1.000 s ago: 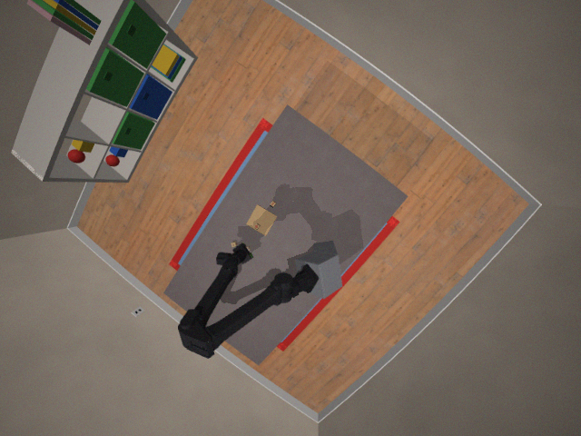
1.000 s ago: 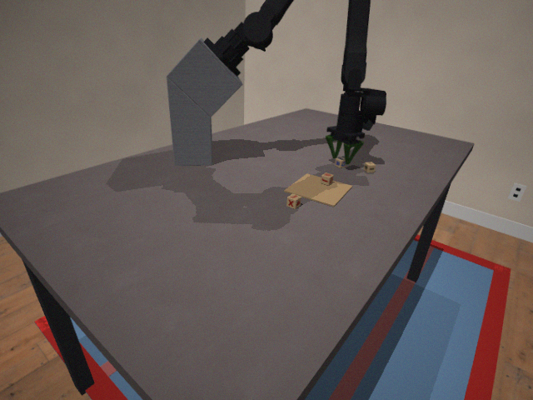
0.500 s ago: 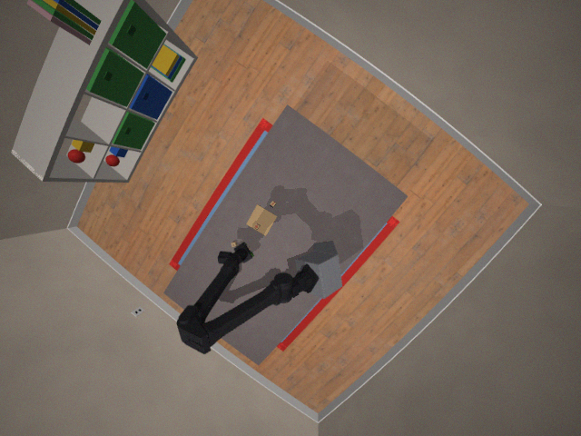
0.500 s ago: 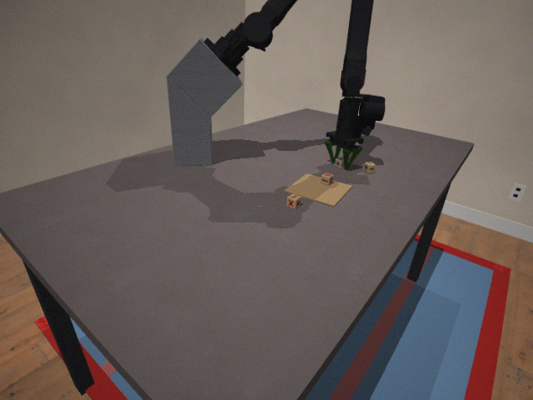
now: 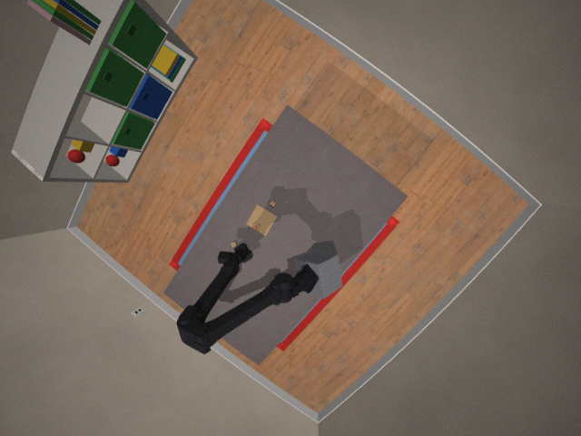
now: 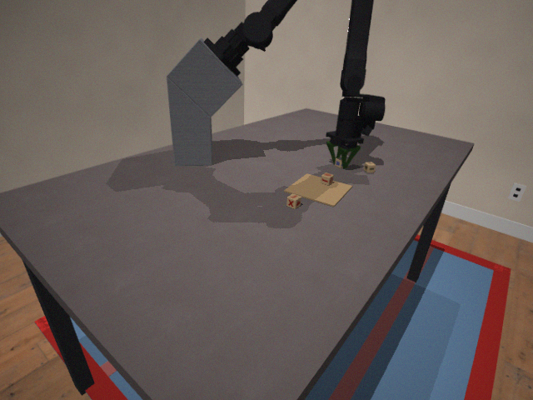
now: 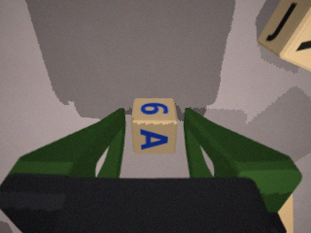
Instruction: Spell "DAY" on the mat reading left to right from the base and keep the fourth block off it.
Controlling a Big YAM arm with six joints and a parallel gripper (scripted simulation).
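Now: the tan mat 19 cm to the right of my hand, 4 cm ahead of it and 1 cm below it. Also, from my hand: wooden block (32 cm to the right, 5 cm ahead).
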